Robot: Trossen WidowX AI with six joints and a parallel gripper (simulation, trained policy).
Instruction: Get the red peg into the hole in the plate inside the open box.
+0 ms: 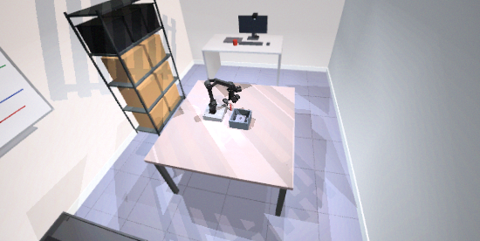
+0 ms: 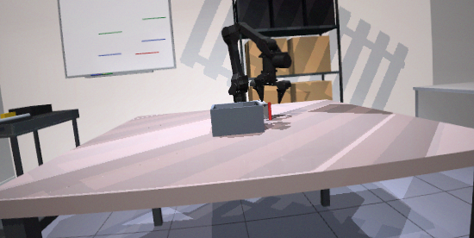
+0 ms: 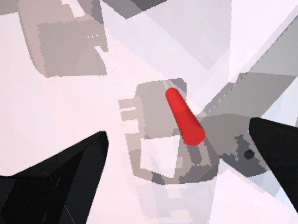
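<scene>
Right now the red peg is 1 cm behind my gripper tip and 4 cm below it. From my gripper tip the other things lie so: pale plate (16 cm ahead, 15 cm to the right, 3 cm below); grey box (16 cm ahead, 15 cm to the right, 5 cm below).
</scene>
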